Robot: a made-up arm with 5 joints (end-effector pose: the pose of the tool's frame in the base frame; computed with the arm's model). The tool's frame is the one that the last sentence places. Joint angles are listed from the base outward.
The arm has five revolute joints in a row. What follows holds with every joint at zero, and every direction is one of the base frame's. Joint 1 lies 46.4 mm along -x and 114.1 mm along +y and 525.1 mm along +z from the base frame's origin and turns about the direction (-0.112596, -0.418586, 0.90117), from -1.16 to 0.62 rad. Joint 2 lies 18.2 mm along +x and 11.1 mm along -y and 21.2 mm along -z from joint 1 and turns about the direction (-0.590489, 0.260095, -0.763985), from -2.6 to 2.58 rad. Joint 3 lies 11.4 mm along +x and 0.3 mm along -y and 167.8 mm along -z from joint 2 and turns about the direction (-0.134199, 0.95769, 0.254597), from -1 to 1.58 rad. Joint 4 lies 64.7 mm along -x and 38.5 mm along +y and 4.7 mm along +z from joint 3 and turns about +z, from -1.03 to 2.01 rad. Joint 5 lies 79.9 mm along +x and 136.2 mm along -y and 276.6 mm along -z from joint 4 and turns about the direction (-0.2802, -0.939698, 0.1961), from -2.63 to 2.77 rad. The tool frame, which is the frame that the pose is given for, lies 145 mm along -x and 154 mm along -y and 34.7 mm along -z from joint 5; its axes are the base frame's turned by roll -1.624, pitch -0.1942 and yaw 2.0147 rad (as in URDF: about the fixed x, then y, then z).
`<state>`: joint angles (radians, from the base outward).
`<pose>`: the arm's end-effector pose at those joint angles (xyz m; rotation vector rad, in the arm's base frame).
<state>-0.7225 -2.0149 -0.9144 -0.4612 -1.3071</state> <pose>0.0681 0.5280 0.2859 1.2891 -2.1127 -0.1907</pose>
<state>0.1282 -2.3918 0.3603 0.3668 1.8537</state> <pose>-0.2078 0.6375 0.4193 -0.6659 1.6994 1.7944</pose>
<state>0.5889 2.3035 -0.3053 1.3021 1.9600</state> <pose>-0.1478 -0.4030 0.5473 0.6201 0.9897 -1.8420</pose>
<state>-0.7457 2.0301 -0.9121 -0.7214 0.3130</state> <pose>-0.6360 0.3405 0.5329 -2.3168 1.5574 1.3894</pose>
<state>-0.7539 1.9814 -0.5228 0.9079 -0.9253</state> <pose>-0.3985 0.1528 0.7023 -0.4771 0.8790 0.5294</pose>
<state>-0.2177 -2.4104 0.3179 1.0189 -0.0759</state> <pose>-0.1123 0.6193 0.4539 -0.9437 1.4292 -0.2645</pose>
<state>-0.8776 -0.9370 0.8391 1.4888 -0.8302</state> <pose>0.0288 0.2936 0.0883 1.6711 -1.4943 1.9029</pose>
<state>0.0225 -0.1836 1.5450 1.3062 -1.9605</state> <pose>-0.0865 0.0886 0.1156 1.7822 1.5202 1.6381</pose>
